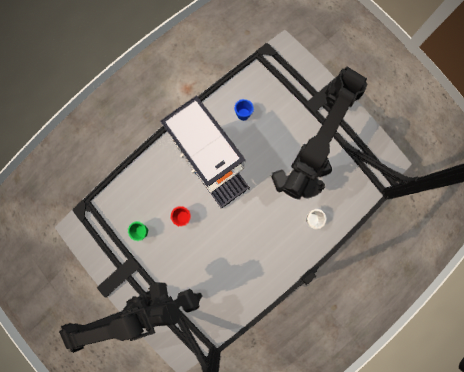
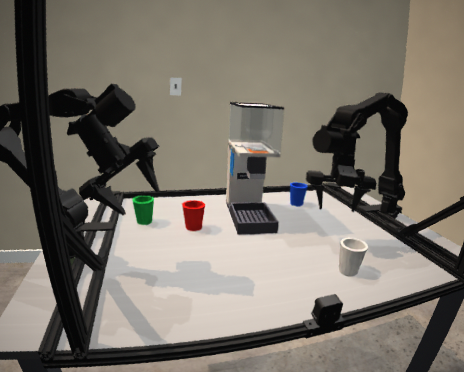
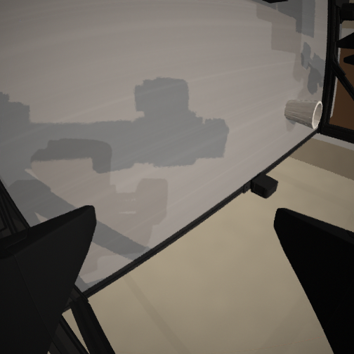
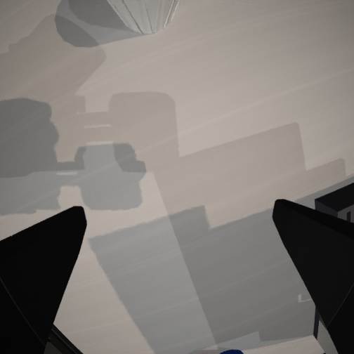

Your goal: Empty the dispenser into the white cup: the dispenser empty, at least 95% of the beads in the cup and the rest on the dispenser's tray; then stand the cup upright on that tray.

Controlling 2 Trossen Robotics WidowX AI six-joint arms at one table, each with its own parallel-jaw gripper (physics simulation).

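Frame: origin at the left arm's base, x left, y back, z up, level; millimetres.
Seen in the pictures: left gripper, between the fingertips: (image 2: 141, 203); right gripper, between the fingertips: (image 2: 336, 210); left arm's base, origin of its link: (image 1: 143, 305); right arm's base, origin of its link: (image 1: 332, 99) (image 2: 387, 211).
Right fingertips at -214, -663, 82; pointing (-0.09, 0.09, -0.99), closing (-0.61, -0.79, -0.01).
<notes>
Pixels of each thing's top centre, then the offset from my right fingertips to it, as dx, dy, dz. "*": a spot on its surface instead.
- white cup, centre of its top: (image 2: 354, 244) (image 1: 316, 219) -126, +72, -26
- dispenser, centre of its top: (image 1: 204, 146) (image 2: 254, 104) +269, +112, +262
- clear hopper, a spot on its surface: (image 2: 256, 124) * +190, +156, +211
- red cup, centre of its top: (image 2: 193, 204) (image 1: 180, 216) +264, +308, -26
- green cup, centre of its top: (image 2: 143, 199) (image 1: 136, 231) +363, +435, -26
- blue cup, centre of its top: (image 1: 244, 107) (image 2: 298, 185) +287, -120, -26
The white cup (image 1: 316, 219) (image 2: 352, 257) (image 3: 302, 113) (image 4: 147, 12) stands upright on the table, apart from the dispenser (image 1: 202, 142) (image 2: 245, 182). I cannot tell what is in it. The dispenser has a clear hopper (image 2: 256, 124) with an orange part at its base; I cannot make out beads in it. Its dark slatted tray (image 2: 257, 228) (image 4: 332, 201) sits at its foot, with no cup on it. My right gripper (image 1: 298, 186) (image 2: 338, 201) (image 4: 181, 212) is open and empty, pointing down above the table between tray and white cup. My left gripper (image 2: 139, 201) (image 3: 187, 217) is open and empty, raised at the left side.
A red cup (image 1: 180, 216) (image 2: 193, 215) and a green cup (image 1: 138, 231) (image 2: 143, 210) stand left of the tray. A blue cup (image 1: 244, 109) (image 2: 298, 194) (image 4: 231, 351) stands right of the dispenser. A black frame (image 2: 200, 339) borders the table, with a small black box (image 2: 327, 309) at the front edge.
</notes>
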